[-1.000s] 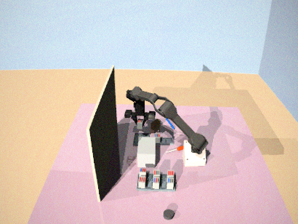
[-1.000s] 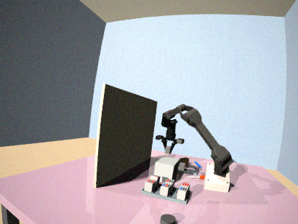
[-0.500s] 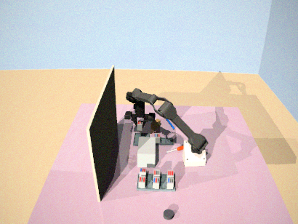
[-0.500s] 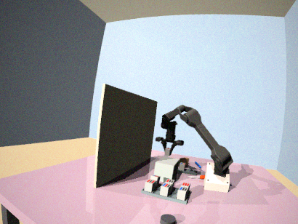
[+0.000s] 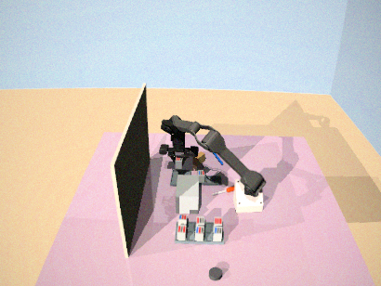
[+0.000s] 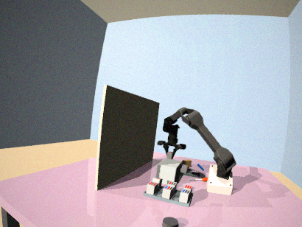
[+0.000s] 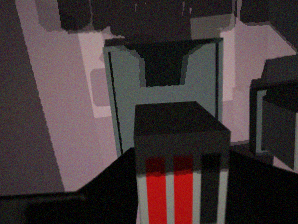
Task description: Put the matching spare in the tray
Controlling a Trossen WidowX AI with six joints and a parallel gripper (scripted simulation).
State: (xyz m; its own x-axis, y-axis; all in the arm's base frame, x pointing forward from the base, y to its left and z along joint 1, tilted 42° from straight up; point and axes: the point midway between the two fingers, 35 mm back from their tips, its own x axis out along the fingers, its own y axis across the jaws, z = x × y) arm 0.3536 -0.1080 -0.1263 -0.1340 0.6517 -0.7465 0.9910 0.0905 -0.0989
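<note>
Now: gripper tip 1 cm past the grey-blue tray and 8 cm above it. Also, from my gripper tip: black puck 21 cm behind, 59 cm to the left, 7 cm below; cream panel 16 cm ahead, 20 cm to the left, 14 cm above.
</note>
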